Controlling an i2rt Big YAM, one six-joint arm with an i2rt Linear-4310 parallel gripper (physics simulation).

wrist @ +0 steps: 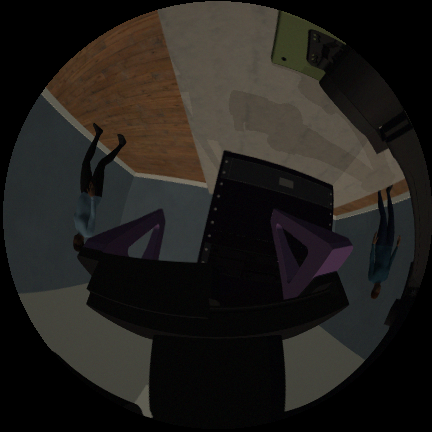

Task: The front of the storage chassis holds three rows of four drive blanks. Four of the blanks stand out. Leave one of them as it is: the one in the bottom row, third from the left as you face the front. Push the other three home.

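Places are measured from the arm's base along level axes (x ahead, y left, z up), in centimetres.
Where they show: gripper, fingertip midpoint: (217, 214).
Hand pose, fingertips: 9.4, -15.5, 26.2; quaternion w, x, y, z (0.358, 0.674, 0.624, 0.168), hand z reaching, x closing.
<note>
After its pixels a point has its place, as x, y, z.
My gripper (217, 214) @[9.4, -15.5, 26.2] is open and empty, its two purple fingers wide apart. A black chassis or rack housing (255, 175) @[47.1, -13.2, 4.1] stands beyond the fingers, right of the view's middle, partly behind the right finger. It has a pale label on its panel and small bright holes along its side rails. Its lower part is very dark and is partly covered by the gripper's body. The rows of drive blanks cannot be made out, so I cannot tell which ones stand out.
A green base plate (295, 45) @[1.2, -7.8, -0.1] and the dark robot arm (365, 90) are at the upper right. Grey floor and a wooden floor strip (135, 100) lie at the top. One person (87, 215) is by the wall at the left, another (382, 257) at the right.
</note>
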